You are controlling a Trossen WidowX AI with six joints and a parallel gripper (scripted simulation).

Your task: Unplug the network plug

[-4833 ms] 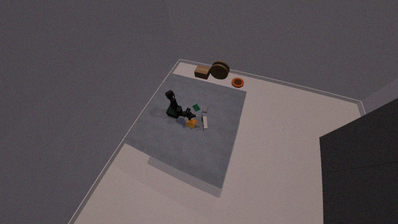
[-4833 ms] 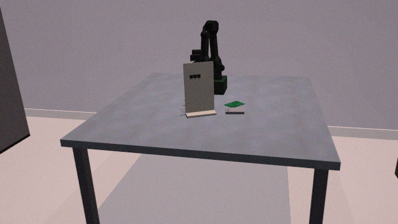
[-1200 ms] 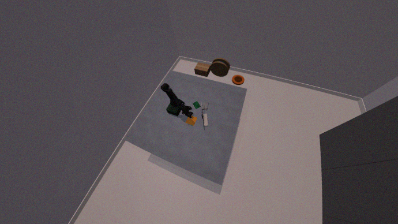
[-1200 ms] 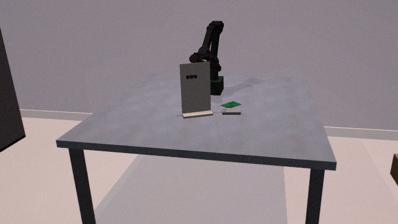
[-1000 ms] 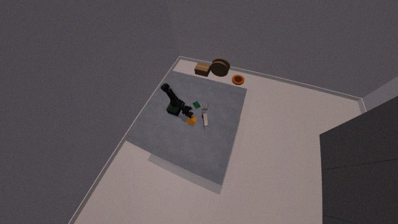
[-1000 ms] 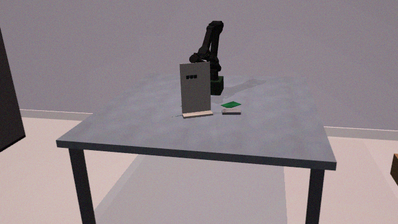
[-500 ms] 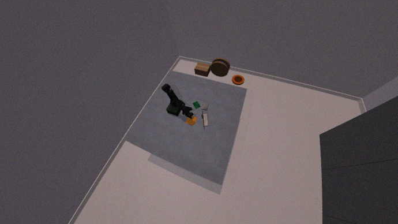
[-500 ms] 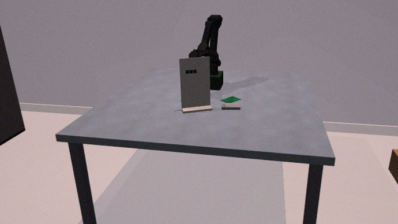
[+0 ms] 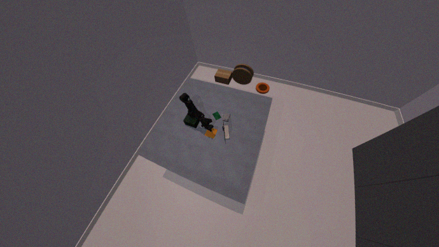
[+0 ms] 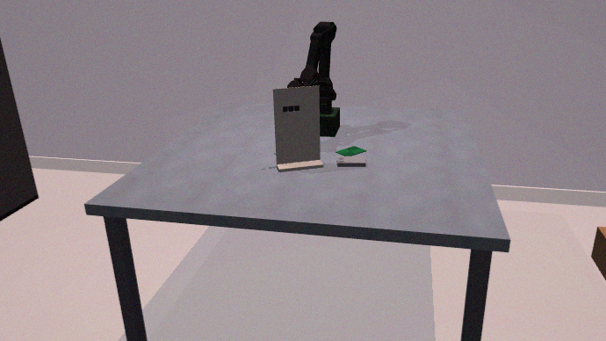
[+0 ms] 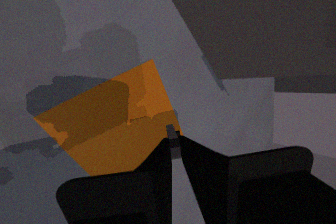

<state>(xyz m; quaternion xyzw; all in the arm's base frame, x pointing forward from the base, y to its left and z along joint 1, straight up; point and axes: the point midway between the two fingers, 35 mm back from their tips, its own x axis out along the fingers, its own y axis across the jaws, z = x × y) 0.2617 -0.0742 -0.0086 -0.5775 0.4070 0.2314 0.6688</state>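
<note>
Now: gripper tip 10 mm past the orange marked square and 60 mm above it. The rest, counted from my gripper tip: network plug right at my gripper tip; grey upright panel 150 mm ahead, 60 mm to the left, 80 mm above; small grey block 80 mm ahead, 260 mm to the left, 50 mm below.
</note>
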